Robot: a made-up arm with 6 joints.
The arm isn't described. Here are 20 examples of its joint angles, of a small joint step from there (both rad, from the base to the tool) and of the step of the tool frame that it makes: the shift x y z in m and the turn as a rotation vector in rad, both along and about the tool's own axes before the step.
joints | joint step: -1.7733 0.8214 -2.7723 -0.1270 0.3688 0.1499 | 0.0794 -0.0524 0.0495 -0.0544 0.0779 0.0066
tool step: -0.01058 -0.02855 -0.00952 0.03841 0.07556 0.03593
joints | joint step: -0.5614 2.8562 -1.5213 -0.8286 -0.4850 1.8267 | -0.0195 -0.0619 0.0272 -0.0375 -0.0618 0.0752
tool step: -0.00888 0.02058 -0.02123 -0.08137 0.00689 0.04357
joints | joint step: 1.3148 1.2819 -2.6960 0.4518 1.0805 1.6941 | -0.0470 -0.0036 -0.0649 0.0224 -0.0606 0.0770
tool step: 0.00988 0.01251 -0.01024 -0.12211 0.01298 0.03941
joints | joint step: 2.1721 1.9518 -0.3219 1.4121 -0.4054 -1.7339 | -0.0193 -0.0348 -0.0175 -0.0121 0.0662 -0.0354
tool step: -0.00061 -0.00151 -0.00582 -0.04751 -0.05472 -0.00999
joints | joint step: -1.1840 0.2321 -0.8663 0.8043 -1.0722 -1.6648 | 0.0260 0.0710 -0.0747 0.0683 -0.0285 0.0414
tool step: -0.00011 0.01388 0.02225 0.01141 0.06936 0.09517
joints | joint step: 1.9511 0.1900 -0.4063 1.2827 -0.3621 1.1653 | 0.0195 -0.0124 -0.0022 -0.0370 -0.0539 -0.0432
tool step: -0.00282 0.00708 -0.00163 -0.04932 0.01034 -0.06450
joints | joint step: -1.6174 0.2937 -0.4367 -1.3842 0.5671 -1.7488 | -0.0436 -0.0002 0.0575 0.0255 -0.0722 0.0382
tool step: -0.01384 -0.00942 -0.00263 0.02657 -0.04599 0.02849
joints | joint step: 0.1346 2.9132 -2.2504 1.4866 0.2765 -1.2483 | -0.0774 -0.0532 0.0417 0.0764 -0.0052 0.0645
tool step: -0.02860 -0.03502 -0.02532 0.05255 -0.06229 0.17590
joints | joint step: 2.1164 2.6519 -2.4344 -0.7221 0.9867 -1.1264 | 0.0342 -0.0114 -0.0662 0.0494 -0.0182 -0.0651
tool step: -0.01178 -0.01502 -0.02292 0.08118 -0.06284 -0.01952
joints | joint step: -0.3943 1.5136 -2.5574 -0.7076 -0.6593 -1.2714 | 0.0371 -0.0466 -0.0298 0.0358 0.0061 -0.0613
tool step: 0.01396 -0.03441 0.00753 0.07905 0.05324 -0.02868
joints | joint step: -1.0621 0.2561 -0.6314 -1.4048 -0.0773 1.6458 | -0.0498 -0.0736 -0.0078 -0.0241 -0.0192 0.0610
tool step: 0.00075 0.01070 -0.02109 0.00270 -0.08335 0.00548
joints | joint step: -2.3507 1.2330 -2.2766 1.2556 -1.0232 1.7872 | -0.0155 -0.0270 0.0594 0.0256 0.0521 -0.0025
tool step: 0.00020 0.00045 -0.00277 0.04804 -0.03886 -0.02385
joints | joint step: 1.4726 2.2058 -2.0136 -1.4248 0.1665 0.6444 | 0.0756 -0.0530 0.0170 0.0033 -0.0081 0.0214
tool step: -0.03926 0.01057 -0.02343 -0.03395 -0.08476 0.02212
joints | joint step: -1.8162 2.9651 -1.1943 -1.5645 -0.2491 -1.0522 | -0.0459 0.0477 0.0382 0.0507 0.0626 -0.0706
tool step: -0.00335 0.03078 0.01348 -0.08084 -0.02905 0.04182
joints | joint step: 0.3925 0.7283 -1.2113 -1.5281 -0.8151 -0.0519 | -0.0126 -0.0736 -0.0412 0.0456 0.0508 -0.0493
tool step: -0.01790 -0.02469 -0.01941 0.10386 0.06155 -0.10422
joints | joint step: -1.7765 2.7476 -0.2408 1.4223 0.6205 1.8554 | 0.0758 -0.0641 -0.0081 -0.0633 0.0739 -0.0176
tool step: -0.01529 -0.01965 0.00266 0.00040 -0.02308 -0.14628
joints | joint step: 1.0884 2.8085 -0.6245 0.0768 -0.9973 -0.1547 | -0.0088 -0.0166 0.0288 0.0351 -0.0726 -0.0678
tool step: -0.00456 -0.00687 -0.00767 0.04562 -0.05240 -0.04310
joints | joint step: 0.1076 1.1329 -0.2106 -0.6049 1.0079 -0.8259 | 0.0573 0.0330 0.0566 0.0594 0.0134 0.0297
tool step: -0.00383 0.00685 0.00532 -0.08753 0.00757 -0.02972
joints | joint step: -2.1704 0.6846 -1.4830 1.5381 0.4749 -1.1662 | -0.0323 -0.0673 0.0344 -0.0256 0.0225 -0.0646
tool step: -0.00128 0.01883 -0.02018 -0.00254 -0.00379 -0.12457
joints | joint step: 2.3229 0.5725 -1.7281 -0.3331 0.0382 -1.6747 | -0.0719 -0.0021 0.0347 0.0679 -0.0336 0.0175
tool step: -0.01692 -0.00149 -0.00015 -0.00595 0.01307 0.01800
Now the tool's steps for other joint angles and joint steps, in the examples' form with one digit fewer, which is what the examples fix.
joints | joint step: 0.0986 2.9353 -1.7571 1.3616 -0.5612 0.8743 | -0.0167 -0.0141 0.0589 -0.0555 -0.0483 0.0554
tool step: -0.0137 0.0036 -0.0004 -0.0257 -0.0399 -0.0034
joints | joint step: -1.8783 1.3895 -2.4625 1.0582 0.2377 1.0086 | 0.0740 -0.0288 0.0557 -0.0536 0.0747 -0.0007
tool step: 0.0100 -0.0058 -0.0052 0.0988 0.0583 0.0147
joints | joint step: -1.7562 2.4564 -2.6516 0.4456 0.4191 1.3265 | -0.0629 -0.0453 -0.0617 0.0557 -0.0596 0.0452
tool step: -0.0230 0.0477 -0.0267 -0.1796 -0.0308 0.0789
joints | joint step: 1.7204 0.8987 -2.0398 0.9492 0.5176 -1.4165 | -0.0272 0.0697 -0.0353 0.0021 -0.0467 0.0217
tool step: 0.0204 -0.0019 0.0252 0.0407 0.0344 0.0170
